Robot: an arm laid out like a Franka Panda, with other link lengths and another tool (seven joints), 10 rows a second.
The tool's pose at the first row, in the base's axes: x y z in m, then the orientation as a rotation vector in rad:
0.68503 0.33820 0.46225 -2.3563 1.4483 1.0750
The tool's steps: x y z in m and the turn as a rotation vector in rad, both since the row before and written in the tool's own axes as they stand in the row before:
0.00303 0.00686 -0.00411 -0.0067 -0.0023 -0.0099
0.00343 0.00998 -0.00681 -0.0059 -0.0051 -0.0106
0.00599 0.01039 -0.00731 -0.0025 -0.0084 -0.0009
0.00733 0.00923 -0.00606 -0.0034 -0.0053 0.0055
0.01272 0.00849 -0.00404 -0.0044 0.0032 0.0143
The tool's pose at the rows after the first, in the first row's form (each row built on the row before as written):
0.68213 0.33054 0.46470 -2.3635 1.4330 1.0815
0.67818 0.31961 0.46946 -2.3679 1.4159 1.0898
0.67498 0.30637 0.47289 -2.3626 1.4114 1.1006
0.67250 0.29342 0.47421 -2.3578 1.4162 1.1107
0.67103 0.27816 0.47033 -2.3571 1.4354 1.1153

